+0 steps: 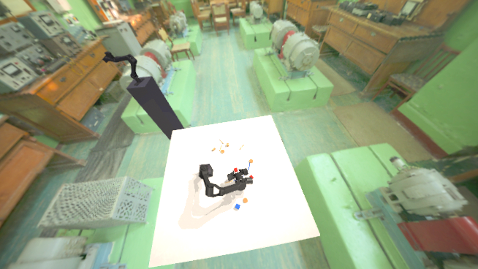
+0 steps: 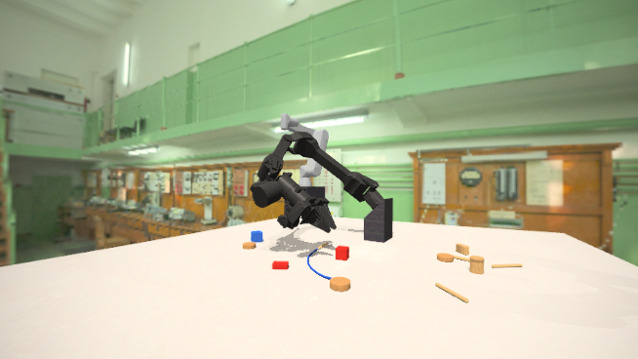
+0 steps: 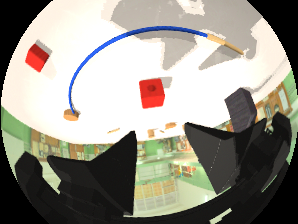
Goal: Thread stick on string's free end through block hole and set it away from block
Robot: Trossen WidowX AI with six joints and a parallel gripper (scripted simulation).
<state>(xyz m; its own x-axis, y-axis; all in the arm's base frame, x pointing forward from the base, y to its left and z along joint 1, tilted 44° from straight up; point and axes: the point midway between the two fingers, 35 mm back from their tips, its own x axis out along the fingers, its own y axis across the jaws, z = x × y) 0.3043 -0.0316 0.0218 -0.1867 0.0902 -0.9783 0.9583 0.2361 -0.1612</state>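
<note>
My gripper tip is now 1 cm past the red cube, 3 cm to the right of it and 6 cm above it. Round my gripper tip: thin wooden stick 6 cm behind, 8 cm to the right, 7 cm below; then flat red piece 14 cm ahead, 5 cm to the right, 7 cm below; then round wooden button 15 cm ahead, 12 cm to the left, 7 cm below.
</note>
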